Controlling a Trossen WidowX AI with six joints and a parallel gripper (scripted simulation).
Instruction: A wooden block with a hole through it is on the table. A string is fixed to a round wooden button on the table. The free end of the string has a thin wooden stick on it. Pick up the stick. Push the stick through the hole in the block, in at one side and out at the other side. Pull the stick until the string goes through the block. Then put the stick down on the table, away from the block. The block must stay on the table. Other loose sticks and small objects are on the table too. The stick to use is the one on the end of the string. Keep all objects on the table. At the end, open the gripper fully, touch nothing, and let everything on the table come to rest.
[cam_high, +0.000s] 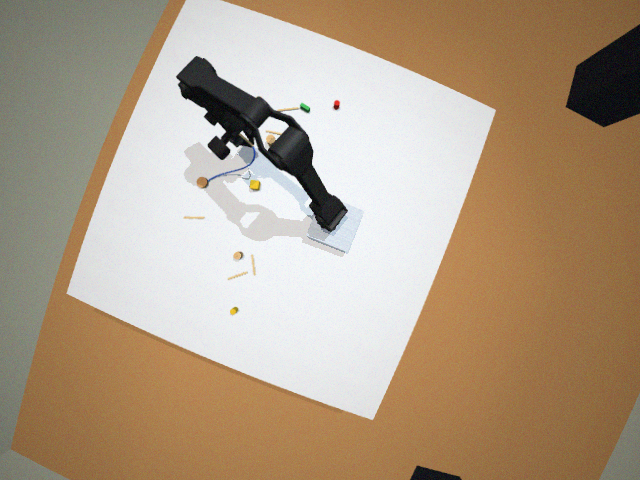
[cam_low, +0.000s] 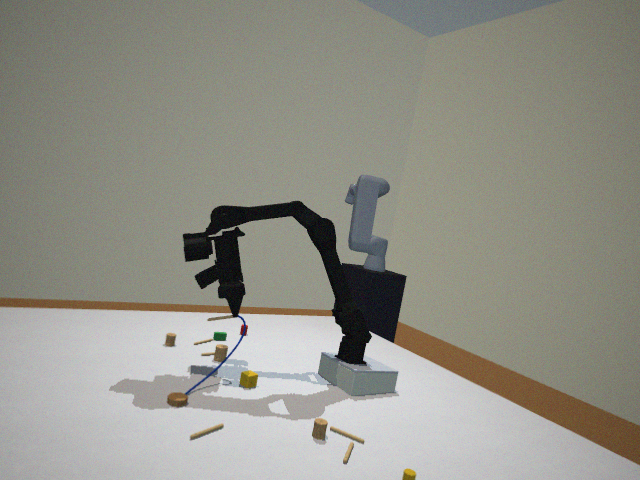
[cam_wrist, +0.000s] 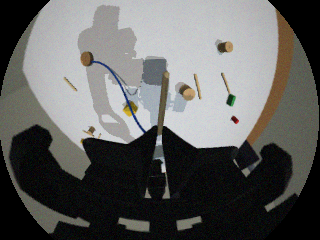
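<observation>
My gripper tip is now 1 cm past the tan wooden block, 7 cm to the left of it and 12 cm above it. Also, from my gripper tip: yellow cube 1 cm behind, 10 cm to the left, 12 cm below; round wooden button 18 cm ahead, 15 cm to the left, 13 cm below; thin wooden stick 1 cm ahead, 1 cm to the right.
</observation>
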